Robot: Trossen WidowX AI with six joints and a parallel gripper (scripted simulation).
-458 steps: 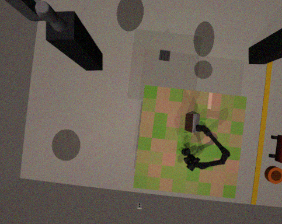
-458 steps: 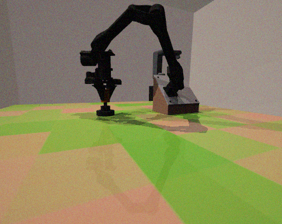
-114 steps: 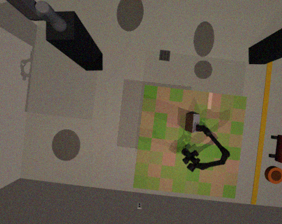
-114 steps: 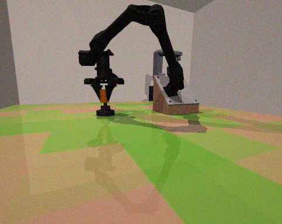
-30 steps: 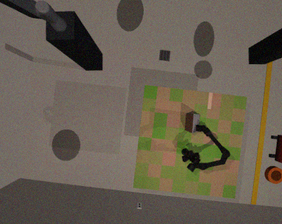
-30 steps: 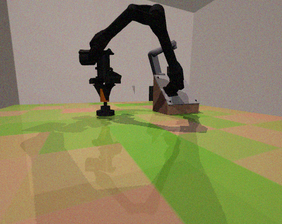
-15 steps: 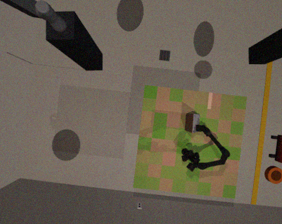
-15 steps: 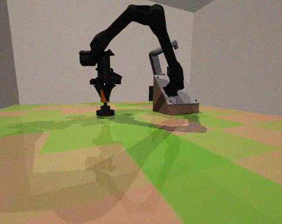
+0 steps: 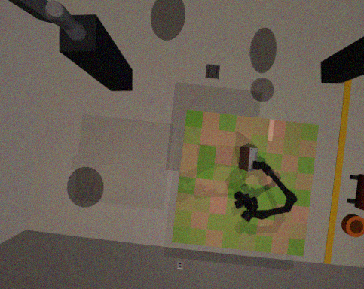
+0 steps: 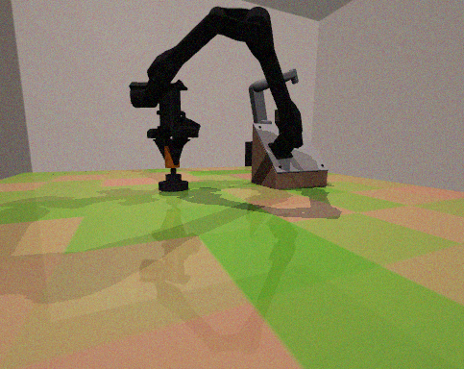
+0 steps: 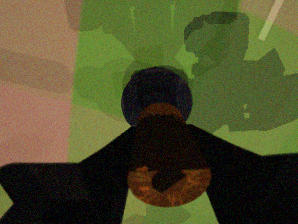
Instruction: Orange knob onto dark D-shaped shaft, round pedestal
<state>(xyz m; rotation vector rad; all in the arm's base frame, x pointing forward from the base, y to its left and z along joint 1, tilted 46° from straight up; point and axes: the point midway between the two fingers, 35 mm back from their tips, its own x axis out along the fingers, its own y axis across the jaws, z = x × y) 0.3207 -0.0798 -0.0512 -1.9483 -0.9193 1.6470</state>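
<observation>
Right now the orange knob is 20 mm above my gripper tip. Round my gripper tip: dark pedestal: 40 mm below.
</observation>
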